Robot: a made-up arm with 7 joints. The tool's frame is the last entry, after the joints. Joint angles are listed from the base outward. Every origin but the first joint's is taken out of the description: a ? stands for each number. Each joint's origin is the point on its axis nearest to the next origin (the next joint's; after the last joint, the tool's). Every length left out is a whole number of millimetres.
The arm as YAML. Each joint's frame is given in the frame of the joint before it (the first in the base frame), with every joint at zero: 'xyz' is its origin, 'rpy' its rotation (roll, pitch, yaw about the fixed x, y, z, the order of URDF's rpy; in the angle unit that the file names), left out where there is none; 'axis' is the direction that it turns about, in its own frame. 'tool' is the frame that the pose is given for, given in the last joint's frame.
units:
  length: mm
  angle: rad
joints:
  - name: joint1
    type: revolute
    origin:
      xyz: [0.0, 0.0, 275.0]
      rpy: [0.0, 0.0, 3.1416]
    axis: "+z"
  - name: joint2
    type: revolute
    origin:
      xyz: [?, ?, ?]
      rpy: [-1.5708, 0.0, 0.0]
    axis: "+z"
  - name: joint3
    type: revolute
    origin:
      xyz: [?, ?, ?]
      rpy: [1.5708, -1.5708, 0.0]
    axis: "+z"
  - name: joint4
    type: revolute
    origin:
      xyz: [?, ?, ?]
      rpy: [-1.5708, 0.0, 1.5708]
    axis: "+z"
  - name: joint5
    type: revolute
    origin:
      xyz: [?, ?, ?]
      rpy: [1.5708, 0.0, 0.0]
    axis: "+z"
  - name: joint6
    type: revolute
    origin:
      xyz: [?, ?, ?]
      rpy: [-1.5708, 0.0, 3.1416]
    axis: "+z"
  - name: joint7
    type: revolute
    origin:
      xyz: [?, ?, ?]
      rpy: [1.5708, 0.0, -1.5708]
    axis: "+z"
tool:
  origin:
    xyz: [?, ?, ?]
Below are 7 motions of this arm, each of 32 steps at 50 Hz.
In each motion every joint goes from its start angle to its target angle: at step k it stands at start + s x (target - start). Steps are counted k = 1, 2, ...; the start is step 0. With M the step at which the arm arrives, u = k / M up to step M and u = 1 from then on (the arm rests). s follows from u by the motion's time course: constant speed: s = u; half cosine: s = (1 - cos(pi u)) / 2; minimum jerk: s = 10 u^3 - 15 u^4 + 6 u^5.
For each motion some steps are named. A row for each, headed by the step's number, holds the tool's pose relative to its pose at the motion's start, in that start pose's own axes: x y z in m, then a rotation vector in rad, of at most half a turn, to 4 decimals.
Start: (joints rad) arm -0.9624 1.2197 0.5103 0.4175 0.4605 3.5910 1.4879
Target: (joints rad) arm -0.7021 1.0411 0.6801 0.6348 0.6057 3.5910 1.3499
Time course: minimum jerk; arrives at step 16
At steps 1, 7, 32:
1: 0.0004 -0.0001 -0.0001 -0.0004 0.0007 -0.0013
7: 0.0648 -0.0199 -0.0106 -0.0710 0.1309 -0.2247
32: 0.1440 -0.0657 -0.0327 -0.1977 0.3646 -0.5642

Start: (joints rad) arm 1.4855 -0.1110 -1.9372 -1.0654 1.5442 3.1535 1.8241
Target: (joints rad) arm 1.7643 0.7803 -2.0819 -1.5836 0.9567 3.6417 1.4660
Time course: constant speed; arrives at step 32
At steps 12, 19, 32:
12: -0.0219 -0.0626 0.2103 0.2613 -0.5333 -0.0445
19: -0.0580 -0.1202 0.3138 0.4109 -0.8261 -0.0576
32: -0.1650 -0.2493 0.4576 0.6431 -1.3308 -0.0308

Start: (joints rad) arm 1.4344 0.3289 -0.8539 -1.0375 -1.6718 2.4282 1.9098
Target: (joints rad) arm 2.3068 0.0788 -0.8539 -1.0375 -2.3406 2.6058 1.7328
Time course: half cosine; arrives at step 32
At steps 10, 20, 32:
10: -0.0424 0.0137 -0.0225 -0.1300 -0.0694 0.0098
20: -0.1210 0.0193 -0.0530 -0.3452 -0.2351 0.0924
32: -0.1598 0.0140 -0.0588 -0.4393 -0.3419 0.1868

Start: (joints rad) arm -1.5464 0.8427 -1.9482 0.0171 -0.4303 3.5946 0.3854
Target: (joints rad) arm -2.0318 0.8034 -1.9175 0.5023 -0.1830 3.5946 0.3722
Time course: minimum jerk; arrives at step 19
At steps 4, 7, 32:
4: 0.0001 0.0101 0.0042 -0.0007 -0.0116 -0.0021
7: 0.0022 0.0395 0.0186 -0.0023 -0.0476 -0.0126
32: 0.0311 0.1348 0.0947 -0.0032 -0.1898 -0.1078

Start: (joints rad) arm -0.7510 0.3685 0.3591 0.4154 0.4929 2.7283 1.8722
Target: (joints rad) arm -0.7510 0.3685 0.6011 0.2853 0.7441 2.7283 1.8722
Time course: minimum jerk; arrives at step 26
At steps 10, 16, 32:
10: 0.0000 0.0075 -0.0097 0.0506 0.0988 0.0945
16: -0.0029 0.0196 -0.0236 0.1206 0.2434 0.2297
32: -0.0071 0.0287 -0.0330 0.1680 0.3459 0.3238

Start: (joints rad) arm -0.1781 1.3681 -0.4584 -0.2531 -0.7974 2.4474 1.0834
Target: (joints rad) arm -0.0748 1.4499 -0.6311 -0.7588 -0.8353 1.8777 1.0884
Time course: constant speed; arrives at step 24
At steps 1, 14, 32:
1: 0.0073 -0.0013 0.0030 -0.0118 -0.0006 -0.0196
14: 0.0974 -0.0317 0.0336 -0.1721 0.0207 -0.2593
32: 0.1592 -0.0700 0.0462 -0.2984 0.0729 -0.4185

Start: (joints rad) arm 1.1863 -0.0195 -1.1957 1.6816 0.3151 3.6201 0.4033
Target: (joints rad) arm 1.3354 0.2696 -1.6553 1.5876 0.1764 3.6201 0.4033
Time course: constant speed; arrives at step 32
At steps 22, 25, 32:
22: 0.0599 0.1074 0.0529 0.0313 0.1467 -0.1989
25: 0.0698 0.1228 0.0568 0.0339 0.1595 -0.2291
32: 0.0940 0.1586 0.0626 0.0386 0.1817 -0.3018

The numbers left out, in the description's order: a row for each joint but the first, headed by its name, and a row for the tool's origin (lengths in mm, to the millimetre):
joint2: 0.0 75.0 0.0
joint3: 0.0 -503.0 0.0
joint4: -45.0 20.0 0.0
joint5: -12.0 -358.0 0.0
joint6: 0.0 -134.0 0.0
joint7: -20.0 -145.0 0.0
tool: 0.0 0.0 0.0

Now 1 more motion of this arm.
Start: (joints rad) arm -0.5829 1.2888 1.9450 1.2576 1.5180 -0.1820 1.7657
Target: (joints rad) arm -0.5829 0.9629 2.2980 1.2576 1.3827 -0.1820 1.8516
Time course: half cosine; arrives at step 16
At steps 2, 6, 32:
2: -0.0036 0.0031 0.0004 -0.0105 -0.0069 -0.0036
6: -0.0311 0.0280 0.0020 -0.0848 -0.0526 -0.0343
32: -0.1093 0.1147 -0.0081 -0.2639 -0.1406 -0.1539

